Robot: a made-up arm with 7 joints.
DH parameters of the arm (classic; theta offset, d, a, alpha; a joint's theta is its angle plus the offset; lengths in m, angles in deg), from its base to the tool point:
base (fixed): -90 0.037 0 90
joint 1: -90 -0.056 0.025 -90
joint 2: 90 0.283 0.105 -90
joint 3: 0 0 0.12 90
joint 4: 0 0.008 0.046 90
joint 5: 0 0.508 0.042 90
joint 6: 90 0.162 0.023 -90
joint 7: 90 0.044 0.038 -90
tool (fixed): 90 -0.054 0 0
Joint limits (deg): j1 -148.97..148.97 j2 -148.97..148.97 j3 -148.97..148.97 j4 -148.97..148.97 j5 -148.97..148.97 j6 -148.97..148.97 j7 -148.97..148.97
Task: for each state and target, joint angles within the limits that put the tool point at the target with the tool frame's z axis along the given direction. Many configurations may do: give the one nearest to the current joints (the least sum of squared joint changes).
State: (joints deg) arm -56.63 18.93 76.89 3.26 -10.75 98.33 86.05
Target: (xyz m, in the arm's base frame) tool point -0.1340 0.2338 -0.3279 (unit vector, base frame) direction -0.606 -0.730 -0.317
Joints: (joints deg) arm -31.95 -15.23 97.30 13.40 -21.11 106.77 114.14
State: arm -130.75 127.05 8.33 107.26 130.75 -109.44 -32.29
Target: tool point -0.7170 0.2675 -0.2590 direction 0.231 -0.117 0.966
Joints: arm -140.96 148.97 7.72 122.12 144.41 -82.01 -14.93
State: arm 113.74 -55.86 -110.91 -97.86 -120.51 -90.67 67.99
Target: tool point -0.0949 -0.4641 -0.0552 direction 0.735 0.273 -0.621
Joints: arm 72.98 -82.41 -141.52 -61.48 -104.84 -95.77 73.70
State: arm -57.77 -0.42 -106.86 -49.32 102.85 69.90 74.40
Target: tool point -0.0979 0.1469 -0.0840 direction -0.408 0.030 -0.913
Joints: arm -52.27 -14.09 -57.01 -83.09 104.13 47.61 56.86
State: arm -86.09 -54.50 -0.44 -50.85 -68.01 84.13 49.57
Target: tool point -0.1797 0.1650 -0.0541 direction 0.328 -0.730 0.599
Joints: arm -101.52 -30.19 -26.01 -56.72 -75.56 78.24 63.07
